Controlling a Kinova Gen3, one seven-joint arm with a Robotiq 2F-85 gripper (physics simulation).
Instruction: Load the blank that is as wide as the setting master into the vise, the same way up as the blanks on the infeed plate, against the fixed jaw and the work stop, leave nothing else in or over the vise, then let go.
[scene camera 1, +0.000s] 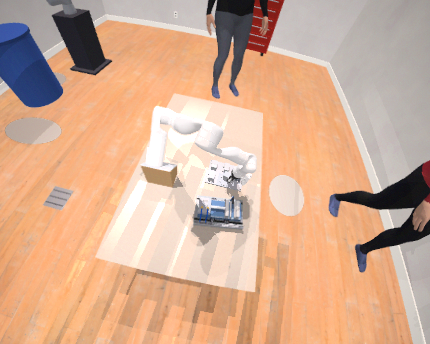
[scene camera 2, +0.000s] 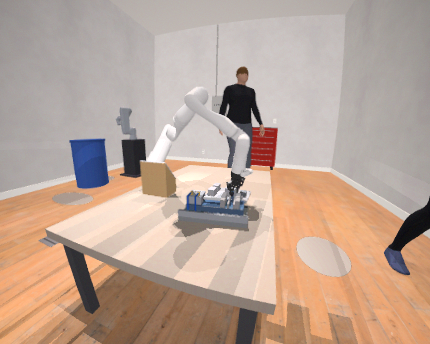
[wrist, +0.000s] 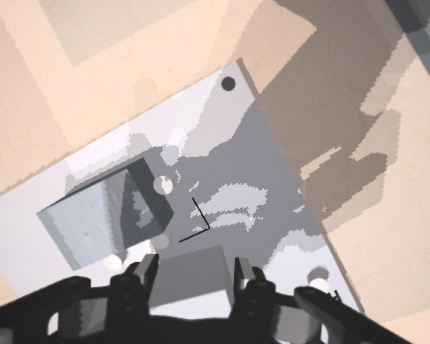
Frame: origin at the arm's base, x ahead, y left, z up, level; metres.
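Where they show: gripper, between the fingertips: (scene camera 1: 230, 178) (wrist: 196, 273); arm's base, origin of its link: (scene camera 1: 154, 164) (scene camera 2: 153, 166).
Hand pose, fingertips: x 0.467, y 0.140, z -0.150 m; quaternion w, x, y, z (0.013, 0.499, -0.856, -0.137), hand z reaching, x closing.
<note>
Each offset is from my fingertips to the top centre of the thing. "pt": to the spot under its first point.
My gripper (wrist: 196, 273) (scene camera 1: 231, 177) (scene camera 2: 233, 190) is low over the white infeed plate (wrist: 248, 153) (scene camera 1: 212, 177), at its end nearest the vise. Its fingers are shut on both sides of a grey blank @[pt 0.009 m ahead, 0.005 m right, 0.023 m up] (wrist: 188, 281) that stands on the plate by a black corner mark @[pt 0.023 m ahead, 0.014 m right, 0.009 m down] (wrist: 201, 222). A second, longer grey blank @[0.052 m ahead, 0.025 m left, 0.016 m up] (wrist: 101, 222) lies on the plate to the left, clear of the fingers. The blue and grey vise @[0.022 m back, 0.256 m right, 0.082 m up] (scene camera 1: 218, 209) (scene camera 2: 213, 205) stands on its base in front of the plate. What sits between its jaws is too small to tell.
The arm's tan base box (scene camera 1: 159, 175) (scene camera 2: 157, 179) is on the table to the left. A person (scene camera 1: 231, 41) (scene camera 2: 241, 109) stands at the far table end before a red tool cabinet (scene camera 2: 265, 147). Another person's legs (scene camera 1: 360, 201) are at the right. A blue barrel (scene camera 2: 89, 162) stands far left.
</note>
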